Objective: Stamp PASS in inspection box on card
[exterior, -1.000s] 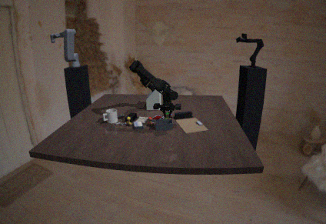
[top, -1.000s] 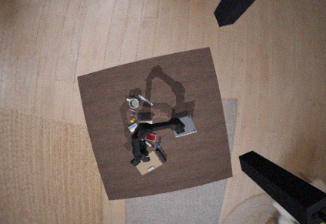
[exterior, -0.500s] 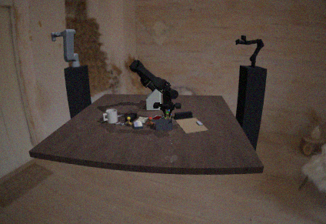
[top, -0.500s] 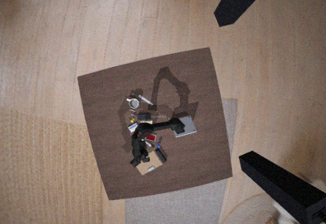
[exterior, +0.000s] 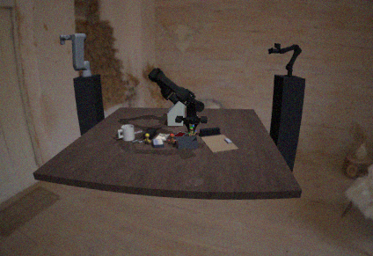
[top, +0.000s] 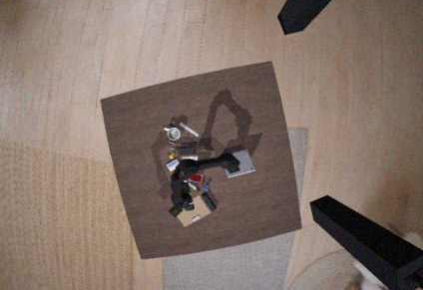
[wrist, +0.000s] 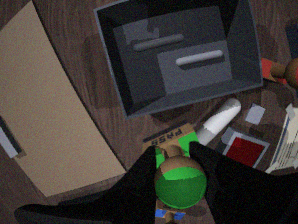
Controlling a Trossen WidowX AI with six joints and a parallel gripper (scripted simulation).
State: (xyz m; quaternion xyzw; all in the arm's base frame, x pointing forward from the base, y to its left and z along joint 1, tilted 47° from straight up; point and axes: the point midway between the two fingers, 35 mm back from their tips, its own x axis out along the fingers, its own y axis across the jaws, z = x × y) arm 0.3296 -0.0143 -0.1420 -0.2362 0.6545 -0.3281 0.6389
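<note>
Right now the red ink pad is 8 cm behind my gripper tip, 7 cm to the right of it and 5 cm below it. From my gripper tip the other things lie so: white marker 5 cm below, 4 cm behind, 1 cm to the right; green-knobbed stamp right at my gripper tip; tray 7 cm ahead, 4 cm below, 2 cm to the right.
</note>
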